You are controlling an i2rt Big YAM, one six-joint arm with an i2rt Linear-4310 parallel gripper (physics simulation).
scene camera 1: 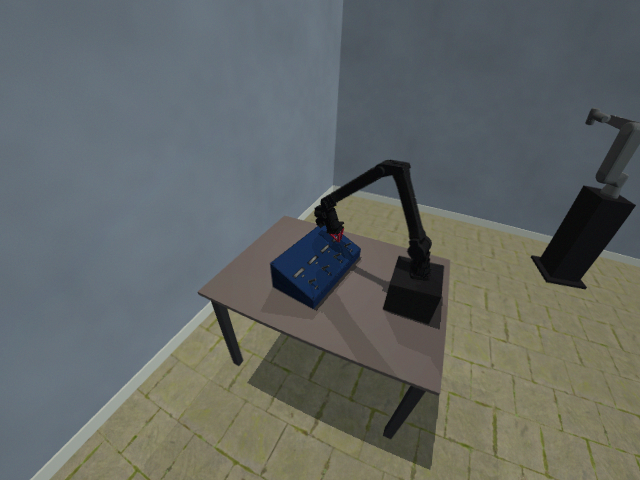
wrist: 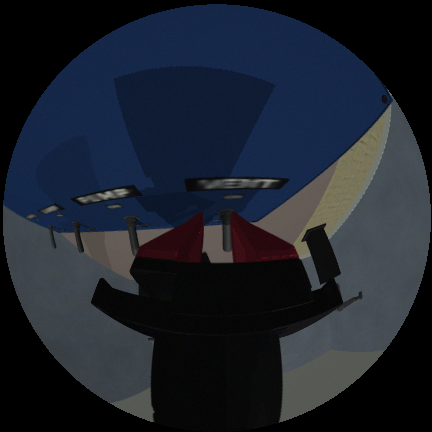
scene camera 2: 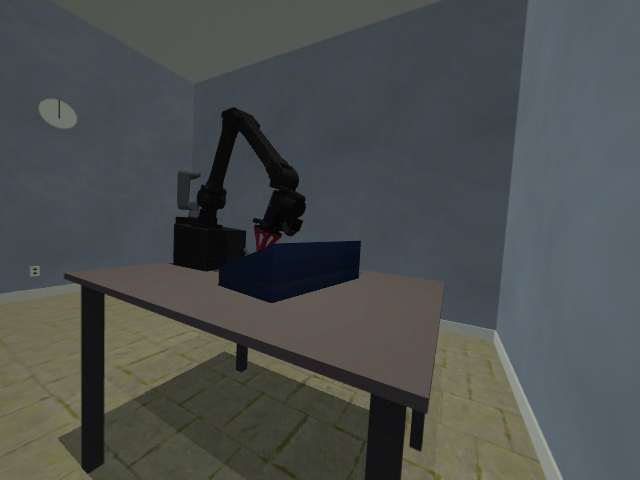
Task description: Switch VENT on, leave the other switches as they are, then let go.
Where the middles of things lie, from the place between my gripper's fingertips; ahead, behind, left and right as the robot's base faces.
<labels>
The blue switch panel [scene camera 2: 279, 271] is 15 cm to the left of my hand, 8 cm ahead of it and 4 cm below it.
</labels>
